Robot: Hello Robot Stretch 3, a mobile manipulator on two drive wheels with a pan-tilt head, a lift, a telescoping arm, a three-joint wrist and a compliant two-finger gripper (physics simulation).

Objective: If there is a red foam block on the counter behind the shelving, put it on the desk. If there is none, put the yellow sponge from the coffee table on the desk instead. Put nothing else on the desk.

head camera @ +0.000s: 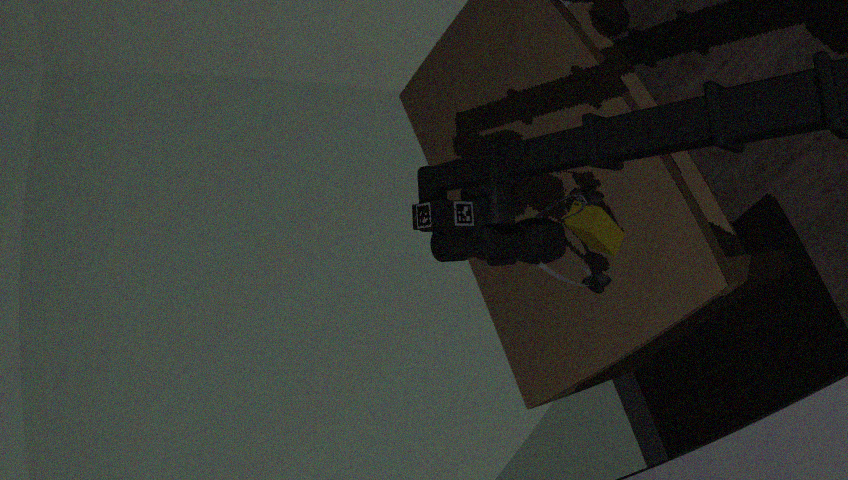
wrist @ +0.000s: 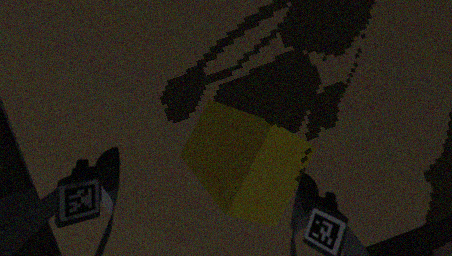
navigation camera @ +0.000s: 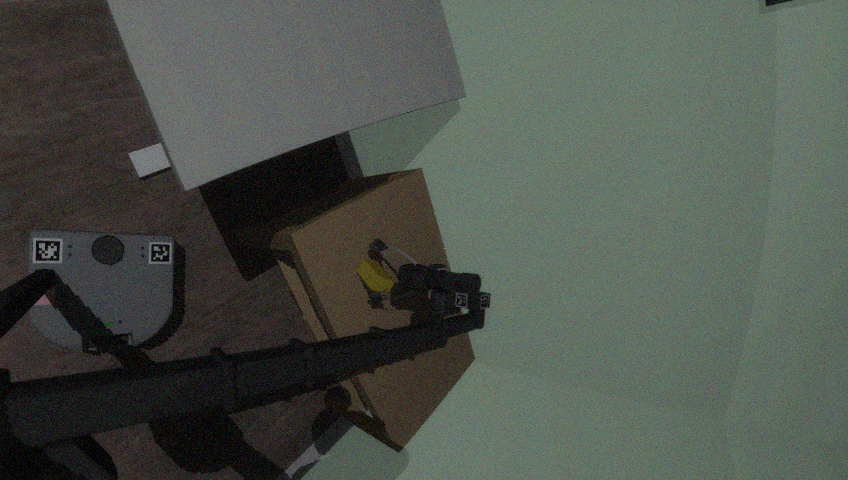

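Pixels of known places: gripper, fingertip midpoint: point(head camera: 602, 238) point(wrist: 209, 180) point(navigation camera: 371, 270); robot's base at its link origin: point(navigation camera: 108, 248).
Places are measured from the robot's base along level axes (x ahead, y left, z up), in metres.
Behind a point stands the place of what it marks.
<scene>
The yellow sponge point(head camera: 598, 227) @[x -0.041, y -0.608, z 0.539 m] point(navigation camera: 374, 275) @[x -0.034, y -0.611, z 0.536 m] point(wrist: 240, 162) @[x -0.039, y -0.641, z 0.550 m] is at a brown wooden table top point(head camera: 642, 315) @[x 0.116, y -0.578, z 0.450 m] point(navigation camera: 333, 231) @[x 0.082, y -0.527, z 0.450 m]. Two of its faces show in the wrist view; whether it lies flat or is tilted I cannot tell. My gripper point(head camera: 587, 242) @[x -0.023, y -0.617, z 0.516 m] point(navigation camera: 377, 273) @[x -0.023, y -0.617, z 0.516 m] point(wrist: 209, 180) @[x -0.023, y -0.617, z 0.516 m] is open, low over the table top, with its fingers on either side of the sponge. The right finger in the wrist view is close to the sponge's side, and a gap shows at the left finger. The red foam block does not show in these views.
A large light grey top point(navigation camera: 285, 77) @[x 0.328, y -0.226, z 0.720 m] stands beside the wooden table, with a dark recess point(head camera: 737, 356) point(navigation camera: 267, 202) under it. A small white box point(navigation camera: 149, 160) is by its corner. Pale green wall borders the table. My arm point(head camera: 654, 127) @[x -0.105, y -0.285, z 0.868 m] point(navigation camera: 267, 368) @[x -0.096, y -0.161, z 0.870 m] reaches across the table.
</scene>
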